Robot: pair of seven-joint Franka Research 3 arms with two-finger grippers.
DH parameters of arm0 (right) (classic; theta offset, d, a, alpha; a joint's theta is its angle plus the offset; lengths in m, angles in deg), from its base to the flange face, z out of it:
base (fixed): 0 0 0 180
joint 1: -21.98 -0.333 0 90
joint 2: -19.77 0 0 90
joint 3: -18.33 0.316 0.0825 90
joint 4: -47.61 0 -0.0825 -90
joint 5: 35.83 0.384 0 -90
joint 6: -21.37 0 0.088 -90
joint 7: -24.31 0.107 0 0
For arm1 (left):
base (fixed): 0 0 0 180
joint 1: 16.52 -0.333 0 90
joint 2: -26.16 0 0 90
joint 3: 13.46 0.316 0.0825 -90
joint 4: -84.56 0 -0.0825 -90
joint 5: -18.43 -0.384 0 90
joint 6: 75.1 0 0.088 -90
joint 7: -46.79 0.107 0 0
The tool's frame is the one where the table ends.
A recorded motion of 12 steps. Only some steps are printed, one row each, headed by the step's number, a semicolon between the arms.
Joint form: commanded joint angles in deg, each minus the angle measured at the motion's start. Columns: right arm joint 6, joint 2, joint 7, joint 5, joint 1, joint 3, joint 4; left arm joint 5, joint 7, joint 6, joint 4, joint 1, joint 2, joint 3.
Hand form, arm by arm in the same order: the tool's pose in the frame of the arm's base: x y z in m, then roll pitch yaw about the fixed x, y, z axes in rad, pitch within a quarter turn. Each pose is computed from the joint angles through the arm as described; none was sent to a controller.
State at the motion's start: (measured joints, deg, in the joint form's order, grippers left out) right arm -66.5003 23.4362 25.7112 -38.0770 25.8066 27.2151 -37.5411; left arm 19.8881 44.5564 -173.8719 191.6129 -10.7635 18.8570 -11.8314
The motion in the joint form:
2: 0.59 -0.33 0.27 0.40 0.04 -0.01 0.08; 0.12 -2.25 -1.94 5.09 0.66 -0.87 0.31
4: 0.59 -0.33 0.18 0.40 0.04 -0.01 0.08; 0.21 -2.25 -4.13 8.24 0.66 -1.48 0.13
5: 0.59 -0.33 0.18 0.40 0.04 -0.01 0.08; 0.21 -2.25 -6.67 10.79 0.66 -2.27 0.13
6: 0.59 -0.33 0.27 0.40 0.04 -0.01 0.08; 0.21 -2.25 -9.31 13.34 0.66 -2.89 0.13
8: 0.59 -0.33 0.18 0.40 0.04 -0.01 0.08; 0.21 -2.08 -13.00 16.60 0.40 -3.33 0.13
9: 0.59 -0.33 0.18 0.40 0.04 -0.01 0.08; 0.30 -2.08 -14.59 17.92 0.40 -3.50 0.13
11: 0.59 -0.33 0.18 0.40 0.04 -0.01 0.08; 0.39 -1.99 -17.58 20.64 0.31 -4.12 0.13
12: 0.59 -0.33 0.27 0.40 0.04 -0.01 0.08; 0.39 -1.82 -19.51 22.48 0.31 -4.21 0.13
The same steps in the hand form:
2: 0.5664 0.0432 0.6285 3.1178 0.0183 0.0566; 0.5094 -0.0416 0.5330 3.1146 0.0593 0.0047
4: 0.5664 0.0432 0.6285 3.1178 0.0183 0.0582; 0.5042 -0.0429 0.5155 3.1140 0.0655 0.0029
5: 0.5664 0.0432 0.6285 3.1178 0.0183 0.0582; 0.5001 -0.0424 0.5051 3.1128 0.0520 0.0041
6: 0.5664 0.0432 0.6285 3.1178 0.0183 0.0566; 0.4964 -0.0420 0.4933 3.1118 0.0397 0.0053
8: 0.5664 0.0432 0.6285 3.1178 0.0183 0.0582; 0.4926 -0.0393 0.4757 3.1109 0.0245 0.0087
9: 0.5664 0.0432 0.6285 3.1178 0.0183 0.0582; 0.4909 -0.0392 0.4687 3.1090 0.0169 0.0100
11: 0.5664 0.0432 0.6285 3.1178 0.0183 0.0582; 0.4858 -0.0380 0.4562 3.1066 0.0015 0.0122
12: 0.5664 0.0432 0.6285 3.1178 0.0183 0.0566; 0.4826 -0.0377 0.4449 3.1068 -0.0017 0.0102

